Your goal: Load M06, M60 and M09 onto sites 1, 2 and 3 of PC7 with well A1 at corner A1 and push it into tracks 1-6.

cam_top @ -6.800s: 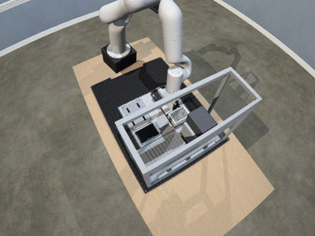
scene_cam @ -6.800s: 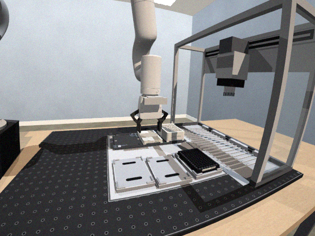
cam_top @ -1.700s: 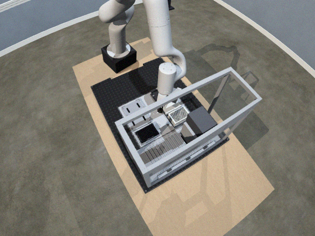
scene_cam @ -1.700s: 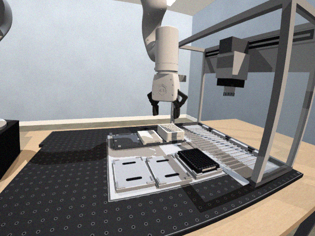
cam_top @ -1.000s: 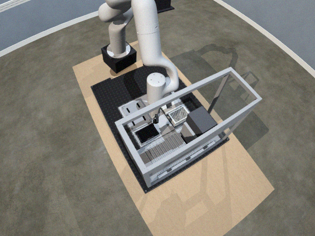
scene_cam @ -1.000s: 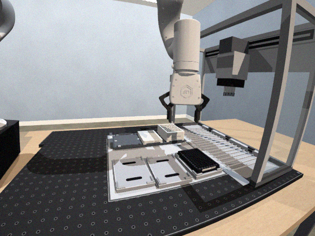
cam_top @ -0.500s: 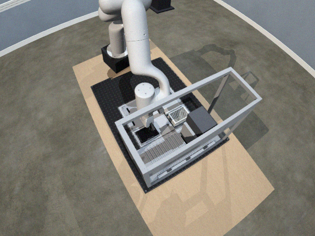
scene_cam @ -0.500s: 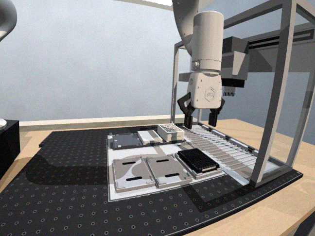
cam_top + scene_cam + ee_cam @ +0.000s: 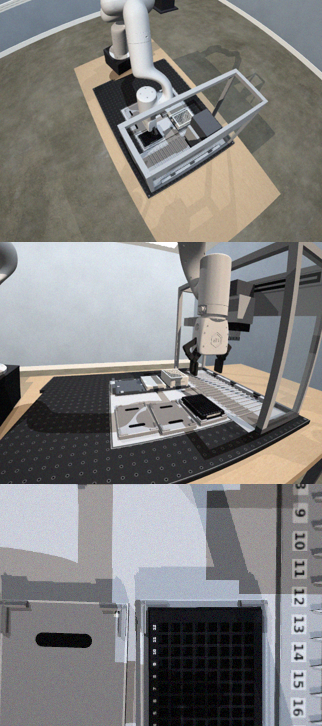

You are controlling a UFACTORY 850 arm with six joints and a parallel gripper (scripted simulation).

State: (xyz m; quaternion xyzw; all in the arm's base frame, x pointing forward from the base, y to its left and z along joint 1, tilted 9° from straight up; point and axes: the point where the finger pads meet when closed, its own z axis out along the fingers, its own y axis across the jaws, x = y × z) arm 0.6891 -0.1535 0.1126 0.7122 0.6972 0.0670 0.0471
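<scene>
Now: hand 12 cm above the black 96-well plate M06. Also, from my hand: nest S1 (22 cm behind, 2 cm to the left, 13 cm below); white 96-well plate (1 cm ahead, 24 cm to the left, 11 cm below); nest S2 (11 cm behind, 13 cm below).
</scene>
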